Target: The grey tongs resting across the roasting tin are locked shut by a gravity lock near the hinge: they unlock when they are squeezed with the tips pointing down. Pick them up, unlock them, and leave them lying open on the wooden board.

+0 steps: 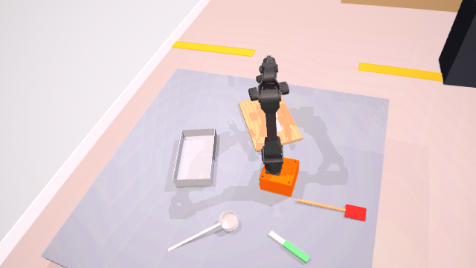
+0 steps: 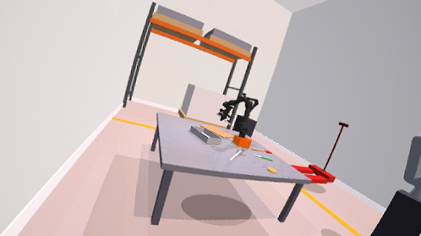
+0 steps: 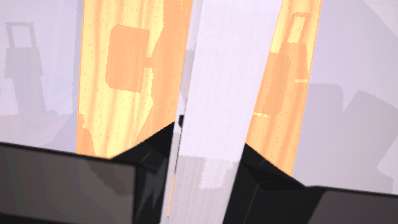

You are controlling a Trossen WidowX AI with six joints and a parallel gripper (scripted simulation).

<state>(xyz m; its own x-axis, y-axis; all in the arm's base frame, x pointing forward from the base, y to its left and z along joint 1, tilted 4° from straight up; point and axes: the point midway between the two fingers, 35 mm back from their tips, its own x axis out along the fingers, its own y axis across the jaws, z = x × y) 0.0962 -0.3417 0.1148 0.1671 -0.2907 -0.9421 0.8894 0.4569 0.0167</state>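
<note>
The wooden board is 13 cm below my gripper tip. Round my gripper tip: yellow object 90 cm to the left, 13 cm below, 9 cm behind; roasting tin 32 cm to the left, 29 cm ahead, 11 cm below.
</note>
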